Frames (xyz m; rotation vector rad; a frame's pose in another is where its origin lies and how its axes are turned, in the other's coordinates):
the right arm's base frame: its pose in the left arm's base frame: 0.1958 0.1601 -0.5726 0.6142 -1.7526 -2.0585
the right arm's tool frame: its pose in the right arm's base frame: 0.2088 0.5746 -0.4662 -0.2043 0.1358 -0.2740
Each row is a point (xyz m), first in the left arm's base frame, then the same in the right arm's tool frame.
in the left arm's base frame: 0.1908 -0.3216 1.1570
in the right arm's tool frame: -0.4680 1.0490 0.4945
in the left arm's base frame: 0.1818 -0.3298 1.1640
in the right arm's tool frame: -0.4595 1.0598 0.4970
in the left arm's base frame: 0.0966 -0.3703 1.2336
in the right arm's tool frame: -0.4001 1.1481 0.5462
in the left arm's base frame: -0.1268 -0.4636 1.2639
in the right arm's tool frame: -0.1942 1.2400 0.6395
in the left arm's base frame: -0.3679 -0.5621 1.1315
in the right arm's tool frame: 0.0891 1.1931 0.6932
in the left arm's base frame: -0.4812 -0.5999 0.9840
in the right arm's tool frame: 0.2497 1.0921 0.6992
